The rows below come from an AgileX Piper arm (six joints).
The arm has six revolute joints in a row. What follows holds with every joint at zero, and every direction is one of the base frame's.
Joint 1 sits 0.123 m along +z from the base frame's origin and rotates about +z.
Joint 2 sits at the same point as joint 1 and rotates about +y.
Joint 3 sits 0.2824 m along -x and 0.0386 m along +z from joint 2 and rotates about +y.
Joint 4 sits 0.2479 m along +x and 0.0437 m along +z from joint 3 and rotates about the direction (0.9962, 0, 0.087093).
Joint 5 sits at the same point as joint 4 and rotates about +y.
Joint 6 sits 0.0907 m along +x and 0.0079 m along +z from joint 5 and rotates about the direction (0.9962, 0, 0.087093).
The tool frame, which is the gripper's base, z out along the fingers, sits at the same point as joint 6; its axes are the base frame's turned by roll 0, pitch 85.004 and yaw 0 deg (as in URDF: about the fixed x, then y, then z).
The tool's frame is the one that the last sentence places.
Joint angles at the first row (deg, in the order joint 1, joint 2, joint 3, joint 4, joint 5, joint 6):
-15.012 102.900 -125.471 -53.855 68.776 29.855
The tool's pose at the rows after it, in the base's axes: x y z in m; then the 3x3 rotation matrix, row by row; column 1 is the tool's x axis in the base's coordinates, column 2 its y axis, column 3 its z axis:
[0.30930, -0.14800, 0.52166], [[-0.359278, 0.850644, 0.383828], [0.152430, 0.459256, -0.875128], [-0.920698, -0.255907, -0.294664]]
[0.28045, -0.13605, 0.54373], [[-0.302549, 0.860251, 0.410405], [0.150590, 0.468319, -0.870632], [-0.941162, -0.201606, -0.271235]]
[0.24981, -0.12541, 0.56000], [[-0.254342, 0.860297, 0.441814], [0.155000, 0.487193, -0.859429], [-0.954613, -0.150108, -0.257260]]
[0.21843, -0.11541, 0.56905], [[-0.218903, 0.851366, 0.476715], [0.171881, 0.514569, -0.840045], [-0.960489, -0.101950, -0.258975]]
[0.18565, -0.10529, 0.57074], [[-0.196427, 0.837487, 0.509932], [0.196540, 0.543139, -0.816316], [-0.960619, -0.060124, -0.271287]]
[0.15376, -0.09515, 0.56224], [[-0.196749, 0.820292, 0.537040], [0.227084, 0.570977, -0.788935], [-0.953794, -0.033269, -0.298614]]
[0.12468, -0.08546, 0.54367], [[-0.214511, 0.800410, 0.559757], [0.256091, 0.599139, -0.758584], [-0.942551, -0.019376, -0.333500]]
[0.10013, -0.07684, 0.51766], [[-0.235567, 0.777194, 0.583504], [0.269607, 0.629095, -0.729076], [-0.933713, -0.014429, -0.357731]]
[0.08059, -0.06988, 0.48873], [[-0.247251, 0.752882, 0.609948], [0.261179, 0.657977, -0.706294], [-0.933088, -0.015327, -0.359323]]
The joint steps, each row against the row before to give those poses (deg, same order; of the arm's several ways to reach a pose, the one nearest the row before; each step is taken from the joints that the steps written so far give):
1.029 -3.825 -0.961 0.436 1.616 -0.163
0.836 -4.419 0.177 0.686 1.056 -0.190
0.466 -5.054 1.719 1.479 0.488 -0.203
0.144 -5.707 3.422 2.442 0.264 -0.115
-0.001 -6.553 5.291 2.755 0.154 0.111
0.003 -7.304 7.519 2.779 0.080 0.247
0.000 -7.758 9.350 2.664 -0.458 0.330
-0.006 -7.820 10.440 2.150 -1.847 0.393
0.011 -7.387 10.362 1.161 -3.302 0.454

